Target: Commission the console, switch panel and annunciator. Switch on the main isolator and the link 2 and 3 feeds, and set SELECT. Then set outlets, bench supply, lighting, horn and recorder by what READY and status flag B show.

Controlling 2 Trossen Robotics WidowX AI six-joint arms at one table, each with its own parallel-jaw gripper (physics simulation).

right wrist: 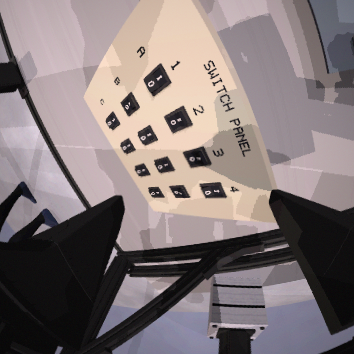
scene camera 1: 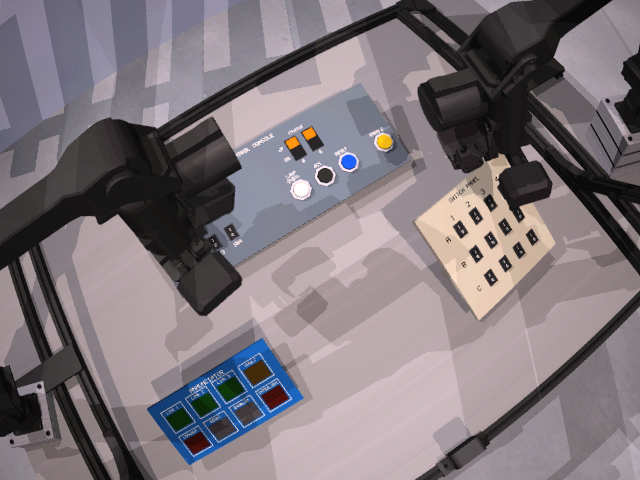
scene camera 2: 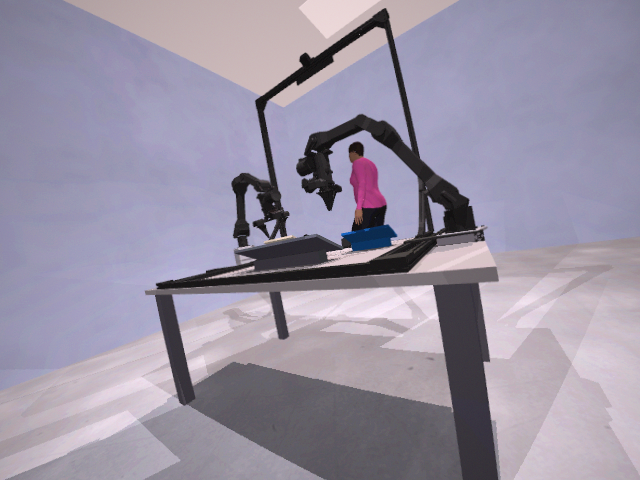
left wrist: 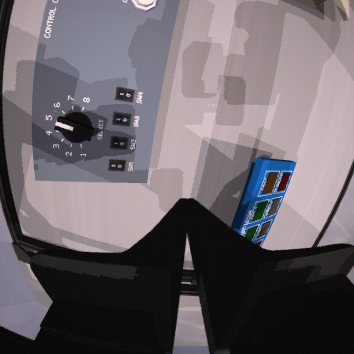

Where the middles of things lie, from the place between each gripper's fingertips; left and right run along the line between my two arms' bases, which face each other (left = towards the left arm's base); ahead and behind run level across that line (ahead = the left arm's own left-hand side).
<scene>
The SELECT knob (left wrist: 75, 126) lies 13 cm ahead of my left hand and 9 cm below it.
The SELECT knob is 18 cm ahead of my right hand, 41 cm to the left of it and 5 cm below it.
</scene>
